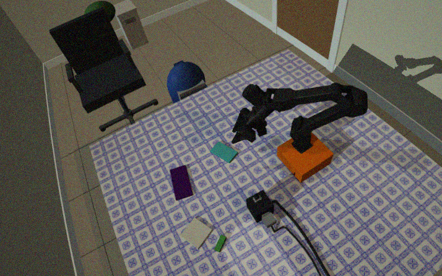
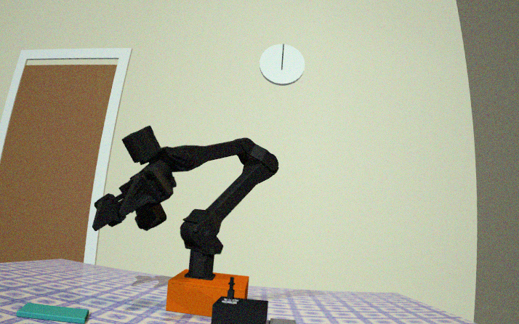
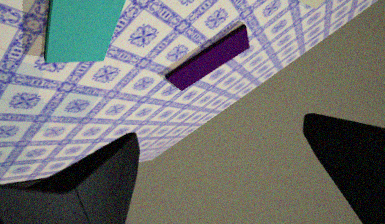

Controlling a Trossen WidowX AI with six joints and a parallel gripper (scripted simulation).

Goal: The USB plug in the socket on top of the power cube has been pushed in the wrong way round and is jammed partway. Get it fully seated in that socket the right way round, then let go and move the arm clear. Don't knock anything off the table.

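Right now the USB plug is 230 mm to the left of my gripper tip, 80 mm below it and 50 mm ahead of it. Round my gripper tip: teal block 170 mm below, 70 mm to the right, 20 mm ahead; then USB socket 230 mm to the left, 100 mm below, 50 mm ahead; then purple block 260 mm ahead, 170 mm below, 50 mm to the right.
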